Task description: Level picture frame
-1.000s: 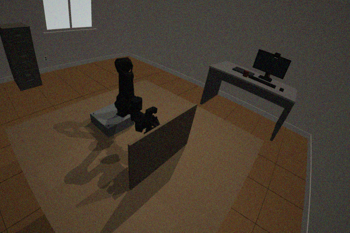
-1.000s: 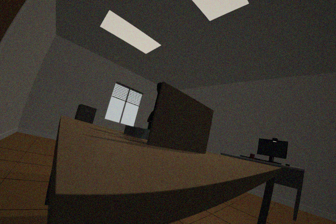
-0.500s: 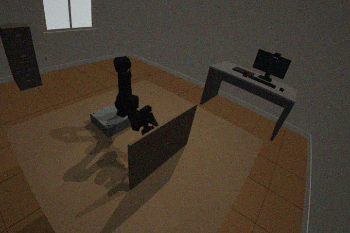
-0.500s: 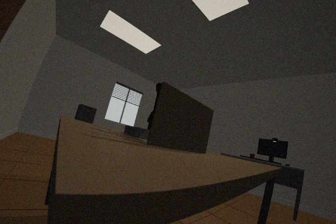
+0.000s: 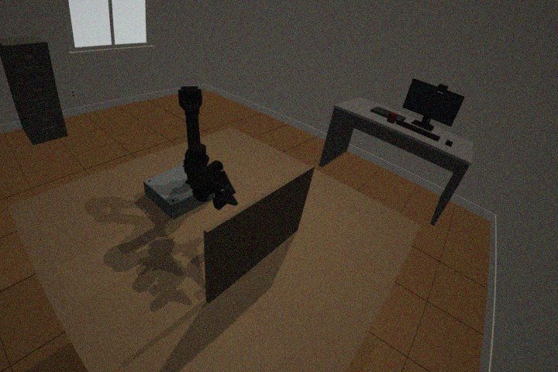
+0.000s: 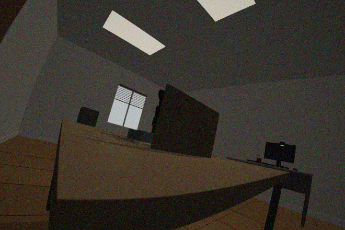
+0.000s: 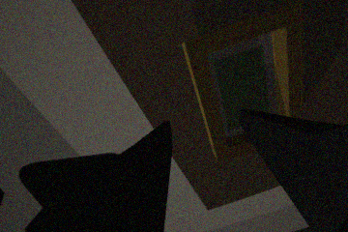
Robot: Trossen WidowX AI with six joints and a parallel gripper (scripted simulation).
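Now: the picture frame 90 mm ahead of my gripper tip, 70 mm below it and 10 mm to the left of it. Also, from my gripper tip: wall panel: 100 mm ahead, 70 mm below.
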